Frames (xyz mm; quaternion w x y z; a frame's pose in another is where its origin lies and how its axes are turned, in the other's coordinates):
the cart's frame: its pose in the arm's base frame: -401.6 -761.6 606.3 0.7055 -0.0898 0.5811 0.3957
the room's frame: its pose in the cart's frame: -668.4 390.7 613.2 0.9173 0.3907 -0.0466 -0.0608
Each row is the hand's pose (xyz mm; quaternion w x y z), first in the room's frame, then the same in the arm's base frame.
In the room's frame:
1: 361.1 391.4 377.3 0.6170 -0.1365 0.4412 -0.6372
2: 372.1 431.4 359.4 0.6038 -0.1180 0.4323 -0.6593
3: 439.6 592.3 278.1 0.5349 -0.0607 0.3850 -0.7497
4: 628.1 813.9 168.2 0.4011 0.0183 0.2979 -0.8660
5: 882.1 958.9 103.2 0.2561 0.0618 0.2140 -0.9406
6: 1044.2 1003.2 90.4 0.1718 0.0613 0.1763 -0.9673
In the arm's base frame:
1: 246.9 0.6 1376.0 0.2520 -0.4479 0.8233 -0.2409
2: 234.2 43.8 1379.6 0.2470 -0.4502 0.8139 -0.2719
3: 177.2 227.5 1371.9 0.2259 -0.4744 0.7560 -0.3905
4: 113.9 515.8 1273.8 0.1817 -0.5071 0.6335 -0.5555
5: 97.3 752.0 1090.3 0.1294 -0.5411 0.4952 -0.6673
6: 110.9 854.6 957.3 0.0948 -0.5700 0.4174 -0.7014

